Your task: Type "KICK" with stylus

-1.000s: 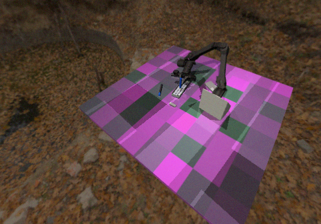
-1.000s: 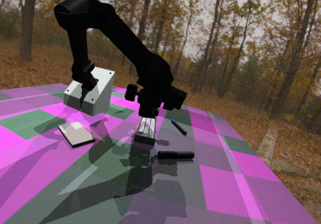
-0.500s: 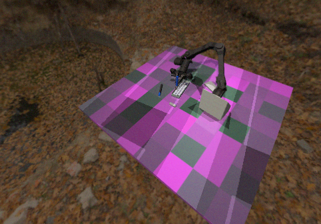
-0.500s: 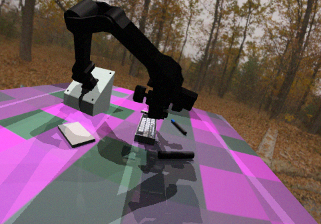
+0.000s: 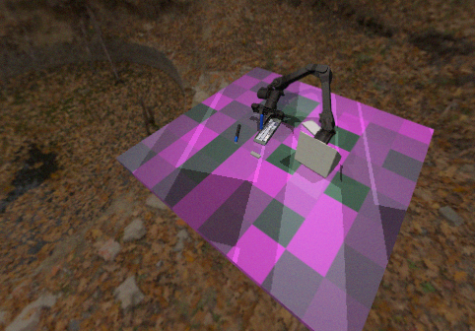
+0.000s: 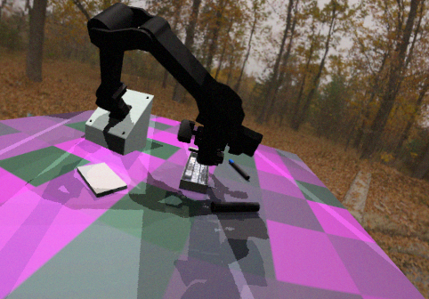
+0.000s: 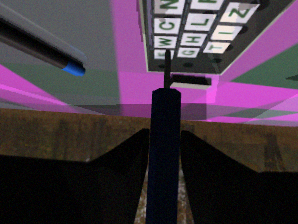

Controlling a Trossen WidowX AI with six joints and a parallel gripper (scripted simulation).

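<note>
Now: gripper tip 10 mm above the blue stylus. From my gripper tip the other things lie so: grey block: 130 mm to the left, 80 mm below, 80 mm behind; then flat tile: 260 mm to the right, 180 mm behind, 80 mm below; then blue pen: 100 mm ahead, 90 mm to the left, 80 mm below.
</note>
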